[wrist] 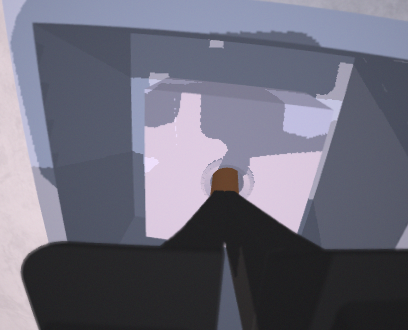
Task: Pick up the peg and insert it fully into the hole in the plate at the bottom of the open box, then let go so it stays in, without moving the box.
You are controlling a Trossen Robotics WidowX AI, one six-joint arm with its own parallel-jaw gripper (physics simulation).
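Frame: origin at the arm's base, x left, y ahead, z down, level; millimetres.
Seen in the pictures: gripper, fingertip midpoint: (223, 200).
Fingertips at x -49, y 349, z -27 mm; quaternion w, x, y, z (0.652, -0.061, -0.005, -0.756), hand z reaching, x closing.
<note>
Offsets run from my fingertips to a thing's top centre. "spot": to the spot under its first point.
The orange-brown peg @(dx +7, dy -2, dz +0 mm) (225, 180) stands at the hole in the pale plate @(dx +7, dy -3, dz +27 mm) (175, 205). Part of the ring around the hole @(spot: dx +8, dy +9, dz +27 mm) (205, 181) shows on both sides of the peg. The near part of the peg is hidden behind the fingertips, so its depth in the hole cannot be told. My gripper (223, 200) is shut with nothing between its fingers; its tips are together and overlap the peg in this view. The plate lies at the bottom of the open blue-grey box @(dx +7, dy -3, dz -10 mm) (165, 14).
The box's inner walls rise at the left, the right and the far side of the plate. The near wall is largely hidden by the dark fingers. Pale table surface shows beyond the box's left edge. Shadows fall across the plate's far half.
</note>
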